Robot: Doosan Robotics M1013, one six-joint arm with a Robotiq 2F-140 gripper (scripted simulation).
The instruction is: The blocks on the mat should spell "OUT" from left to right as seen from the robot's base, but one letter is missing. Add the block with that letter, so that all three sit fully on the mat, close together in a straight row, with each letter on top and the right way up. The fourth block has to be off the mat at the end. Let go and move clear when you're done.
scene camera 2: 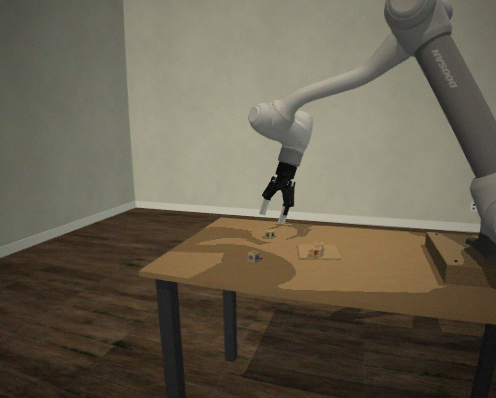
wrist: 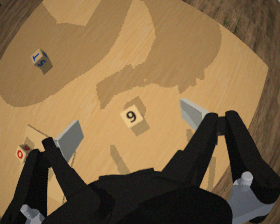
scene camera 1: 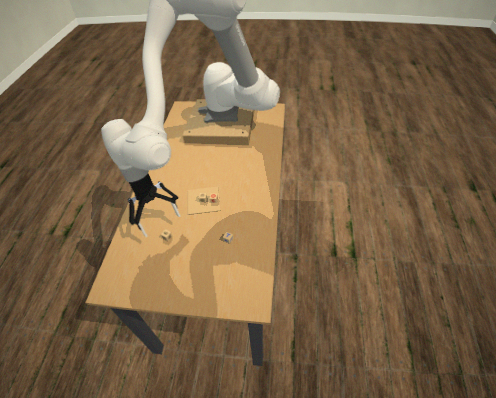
Labels:
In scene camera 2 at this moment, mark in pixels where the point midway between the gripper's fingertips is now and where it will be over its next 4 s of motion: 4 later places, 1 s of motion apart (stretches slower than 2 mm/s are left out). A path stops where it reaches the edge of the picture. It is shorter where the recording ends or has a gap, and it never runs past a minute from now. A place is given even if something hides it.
My gripper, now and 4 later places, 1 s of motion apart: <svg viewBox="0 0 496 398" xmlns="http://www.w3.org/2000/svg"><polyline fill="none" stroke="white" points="271,218 254,218 253,230 253,238 253,248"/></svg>

